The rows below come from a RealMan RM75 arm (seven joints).
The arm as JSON. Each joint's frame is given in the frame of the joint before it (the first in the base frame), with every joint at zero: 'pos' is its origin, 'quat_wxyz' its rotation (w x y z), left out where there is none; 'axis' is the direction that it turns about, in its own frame. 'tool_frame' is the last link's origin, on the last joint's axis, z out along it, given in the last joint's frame.
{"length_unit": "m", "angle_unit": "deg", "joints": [
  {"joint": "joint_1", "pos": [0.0, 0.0, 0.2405], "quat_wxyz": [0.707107, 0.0, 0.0, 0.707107], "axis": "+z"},
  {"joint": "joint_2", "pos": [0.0, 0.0, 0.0], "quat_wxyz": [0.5, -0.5, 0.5, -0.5], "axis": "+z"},
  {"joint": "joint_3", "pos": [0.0, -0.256, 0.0], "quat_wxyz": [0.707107, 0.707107, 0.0, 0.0], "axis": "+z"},
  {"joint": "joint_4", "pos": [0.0, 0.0, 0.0], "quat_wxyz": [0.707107, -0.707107, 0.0, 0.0], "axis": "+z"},
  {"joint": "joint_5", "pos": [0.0, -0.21, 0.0], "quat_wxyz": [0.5, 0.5, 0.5, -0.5], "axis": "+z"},
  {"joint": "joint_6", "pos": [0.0, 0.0, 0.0], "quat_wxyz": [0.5, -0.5, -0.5, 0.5], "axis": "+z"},
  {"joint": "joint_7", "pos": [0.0, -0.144, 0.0], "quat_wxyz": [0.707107, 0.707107, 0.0, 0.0], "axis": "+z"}
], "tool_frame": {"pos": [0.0, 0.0, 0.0]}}
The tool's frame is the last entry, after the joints.
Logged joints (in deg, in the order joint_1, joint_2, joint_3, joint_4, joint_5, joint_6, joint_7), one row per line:
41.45 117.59 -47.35 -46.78 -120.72 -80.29 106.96
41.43 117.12 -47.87 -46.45 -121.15 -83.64 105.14
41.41 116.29 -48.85 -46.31 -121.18 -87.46 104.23
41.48 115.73 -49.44 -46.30 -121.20 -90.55 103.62
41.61 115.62 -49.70 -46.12 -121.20 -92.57 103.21
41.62 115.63 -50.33 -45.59 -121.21 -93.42 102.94
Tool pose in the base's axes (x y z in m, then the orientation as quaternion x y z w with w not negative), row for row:
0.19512 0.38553 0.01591 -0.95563 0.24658 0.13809 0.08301
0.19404 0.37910 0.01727 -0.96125 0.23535 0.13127 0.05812
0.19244 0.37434 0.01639 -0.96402 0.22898 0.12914 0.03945
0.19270 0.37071 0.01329 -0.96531 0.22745 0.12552 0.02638
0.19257 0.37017 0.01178 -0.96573 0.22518 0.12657 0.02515
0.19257 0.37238 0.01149 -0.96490 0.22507 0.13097 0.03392
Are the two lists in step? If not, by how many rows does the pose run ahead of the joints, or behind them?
The pose runs 2 rows ahead of the joints: the pose in row i belongs to the joints in row i + 2.
